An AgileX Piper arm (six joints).
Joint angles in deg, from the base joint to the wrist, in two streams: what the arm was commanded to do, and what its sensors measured. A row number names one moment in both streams.
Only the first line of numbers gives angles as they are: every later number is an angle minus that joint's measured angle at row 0.
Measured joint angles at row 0: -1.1, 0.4, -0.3, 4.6, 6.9, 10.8
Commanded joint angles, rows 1 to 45: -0.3, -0.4, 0.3, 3.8, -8.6, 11.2; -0.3, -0.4, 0.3, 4.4, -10.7, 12.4; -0.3, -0.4, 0.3, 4.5, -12.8, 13.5; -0.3, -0.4, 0.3, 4.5, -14.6, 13.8; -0.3, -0.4, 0.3, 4.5, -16.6, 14.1; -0.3, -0.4, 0.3, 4.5, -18.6, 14.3; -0.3, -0.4, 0.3, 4.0, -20.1, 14.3; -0.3, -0.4, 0.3, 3.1, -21.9, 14.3; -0.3, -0.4, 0.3, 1.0, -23.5, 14.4; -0.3, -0.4, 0.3, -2.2, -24.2, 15.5; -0.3, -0.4, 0.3, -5.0, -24.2, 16.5; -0.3, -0.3, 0.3, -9.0, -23.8, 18.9; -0.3, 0.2, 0.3, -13.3, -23.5, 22.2; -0.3, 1.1, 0.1, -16.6, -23.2, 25.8; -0.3, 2.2, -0.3, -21.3, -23.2, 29.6; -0.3, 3.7, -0.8, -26.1, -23.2, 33.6; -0.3, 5.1, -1.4, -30.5, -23.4, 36.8; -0.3, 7.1, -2.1, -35.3, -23.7, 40.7; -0.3, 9.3, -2.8, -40.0, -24.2, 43.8; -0.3, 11.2, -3.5, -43.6, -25.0, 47.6; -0.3, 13.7, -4.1, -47.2, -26.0, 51.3; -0.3, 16.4, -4.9, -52.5, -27.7, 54.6; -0.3, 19.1, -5.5, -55.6, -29.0, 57.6; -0.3, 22.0, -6.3, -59.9, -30.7, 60.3; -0.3, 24.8, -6.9, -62.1, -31.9, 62.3; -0.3, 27.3, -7.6, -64.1, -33.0, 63.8; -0.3, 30.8, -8.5, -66.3, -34.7, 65.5; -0.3, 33.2, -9.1, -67.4, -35.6, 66.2; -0.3, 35.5, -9.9, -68.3, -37.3, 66.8; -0.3, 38.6, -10.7, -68.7, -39.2, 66.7; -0.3, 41.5, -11.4, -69.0, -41.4, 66.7; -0.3, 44.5, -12.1, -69.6, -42.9, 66.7; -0.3, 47.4, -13.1, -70.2, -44.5, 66.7; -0.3, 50.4, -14.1, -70.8, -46.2, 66.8; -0.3, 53.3, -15.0, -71.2, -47.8, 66.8; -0.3, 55.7, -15.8, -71.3, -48.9, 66.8; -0.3, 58.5, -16.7, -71.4, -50.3, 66.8; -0.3, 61.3, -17.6, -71.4, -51.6, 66.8; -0.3, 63.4, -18.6, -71.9, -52.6, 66.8; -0.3, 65.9, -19.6, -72.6, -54.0, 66.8; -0.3, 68.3, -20.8, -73.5, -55.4, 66.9; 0.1, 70.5, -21.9, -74.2, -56.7, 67.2; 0.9, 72.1, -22.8, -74.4, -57.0, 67.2; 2.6, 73.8, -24.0, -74.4, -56.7, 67.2; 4.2, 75.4, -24.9, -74.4, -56.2, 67.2
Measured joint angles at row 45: 0.4, 69.6, -21.0, -73.3, -54.4, 66.9
